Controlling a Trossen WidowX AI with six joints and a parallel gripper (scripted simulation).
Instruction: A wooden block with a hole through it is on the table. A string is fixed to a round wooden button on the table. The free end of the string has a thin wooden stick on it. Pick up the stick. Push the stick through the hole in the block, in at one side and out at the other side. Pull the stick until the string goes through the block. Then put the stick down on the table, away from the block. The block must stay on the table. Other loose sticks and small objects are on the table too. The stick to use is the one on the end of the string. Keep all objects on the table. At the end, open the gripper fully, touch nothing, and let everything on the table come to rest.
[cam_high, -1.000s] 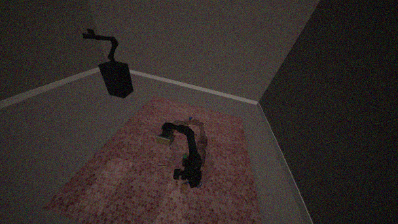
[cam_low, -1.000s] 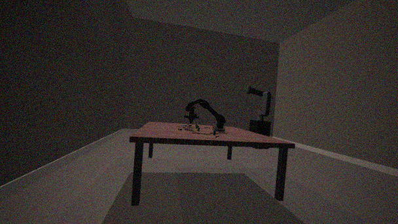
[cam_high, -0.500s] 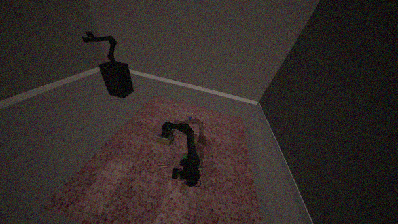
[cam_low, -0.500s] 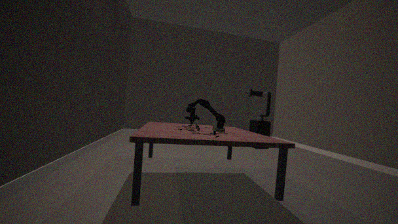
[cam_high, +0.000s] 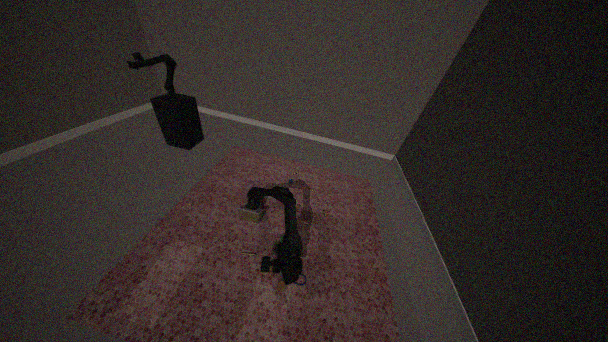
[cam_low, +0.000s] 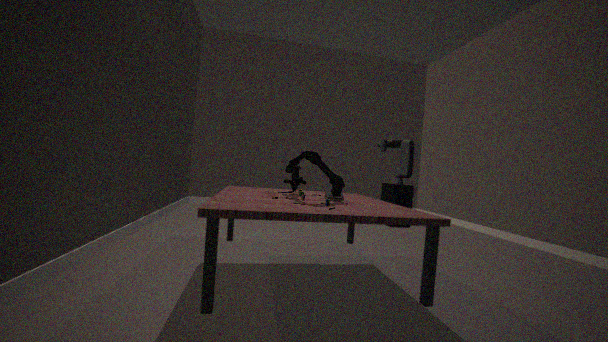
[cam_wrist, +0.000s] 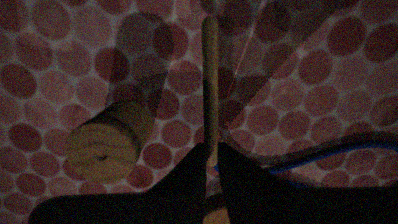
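Right now the wooden spool is 5 cm behind my gripper tip and 1 cm above it. Round my gripper tip: green block (3 cm behind, 16 cm to the left); then thin wooden stick (1 cm to the left); then round wooden button (2 cm ahead, 6 cm to the right).
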